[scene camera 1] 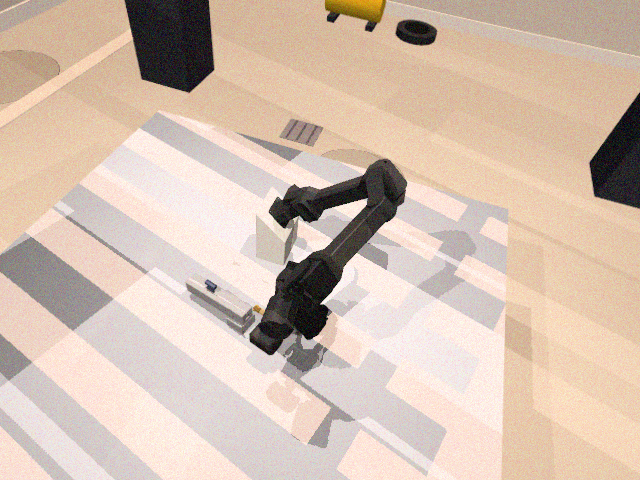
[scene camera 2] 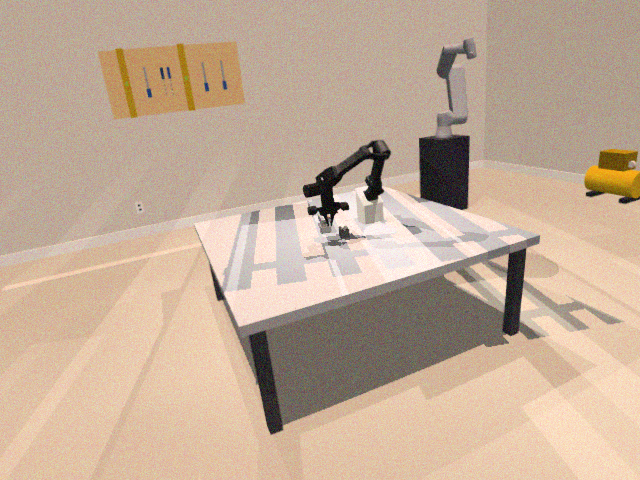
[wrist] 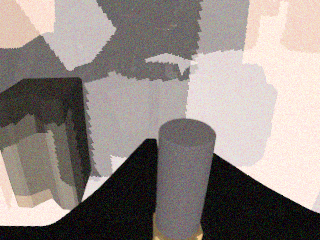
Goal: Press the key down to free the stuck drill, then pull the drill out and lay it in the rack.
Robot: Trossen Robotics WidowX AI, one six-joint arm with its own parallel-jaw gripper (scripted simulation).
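A dark grey block (wrist: pixel 52 161) and a pale grey fixture block (scene camera 1: pixel 240 317) are part of the scene. A drill is there as well, held by the gripper (scene camera 1: pixel 285 333), which can also be found in the wrist view (wrist: pixel 168 149).
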